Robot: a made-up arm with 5 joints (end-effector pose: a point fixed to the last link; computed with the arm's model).
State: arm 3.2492 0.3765 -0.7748 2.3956 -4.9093
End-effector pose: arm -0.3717 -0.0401 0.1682 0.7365 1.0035 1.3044
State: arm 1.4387 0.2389 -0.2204 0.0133 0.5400
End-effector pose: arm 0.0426 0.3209 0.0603 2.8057 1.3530 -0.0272
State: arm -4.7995 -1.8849 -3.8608 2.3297 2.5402
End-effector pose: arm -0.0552 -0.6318 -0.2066 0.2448 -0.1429 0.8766
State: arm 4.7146 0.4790 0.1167 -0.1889 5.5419
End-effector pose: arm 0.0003 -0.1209 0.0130 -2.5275 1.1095 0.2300
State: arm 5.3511 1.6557 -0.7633 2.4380 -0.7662
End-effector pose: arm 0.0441 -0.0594 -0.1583 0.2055 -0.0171 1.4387
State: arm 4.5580 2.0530 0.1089 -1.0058 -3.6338
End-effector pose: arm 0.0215 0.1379 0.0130 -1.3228 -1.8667 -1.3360
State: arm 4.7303 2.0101 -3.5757 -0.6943 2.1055
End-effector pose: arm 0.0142 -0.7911 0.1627 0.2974 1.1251 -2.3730
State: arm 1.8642 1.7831 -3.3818 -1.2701 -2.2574
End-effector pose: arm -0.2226 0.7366 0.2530 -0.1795 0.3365 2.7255
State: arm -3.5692 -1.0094 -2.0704 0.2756 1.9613
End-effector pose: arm 0.3720 -0.1695 1.0245 -0.3465 -0.1369 1.5179
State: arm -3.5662 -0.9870 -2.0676 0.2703 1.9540
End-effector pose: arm 0.3548 -0.1604 1.0336 -0.3659 -0.1468 1.5117
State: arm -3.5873 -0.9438 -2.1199 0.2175 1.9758
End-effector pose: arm 0.3491 -0.1668 1.0433 -0.3052 -0.1149 1.5180
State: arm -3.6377 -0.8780 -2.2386 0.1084 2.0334
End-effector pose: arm 0.3565 -0.1929 1.0498 -0.1406 -0.0444 1.5348
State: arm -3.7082 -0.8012 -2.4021 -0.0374 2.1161
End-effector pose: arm 0.3690 -0.2347 1.0449 0.1069 0.0250 1.5481
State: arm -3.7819 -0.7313 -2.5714 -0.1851 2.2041
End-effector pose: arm 0.3781 -0.2817 1.0258 0.3796 0.0568 1.5468
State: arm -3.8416 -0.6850 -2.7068 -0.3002 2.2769
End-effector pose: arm 0.3828 -0.3224 0.9993 0.6084 0.0502 1.5333
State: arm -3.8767 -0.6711 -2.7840 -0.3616 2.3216
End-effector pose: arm 0.3886 -0.3513 0.9756 0.7481 0.0318 1.5204
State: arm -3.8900 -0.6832 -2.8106 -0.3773 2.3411
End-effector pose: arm 0.3987 -0.3702 0.9585 0.8091 0.0211 1.5151
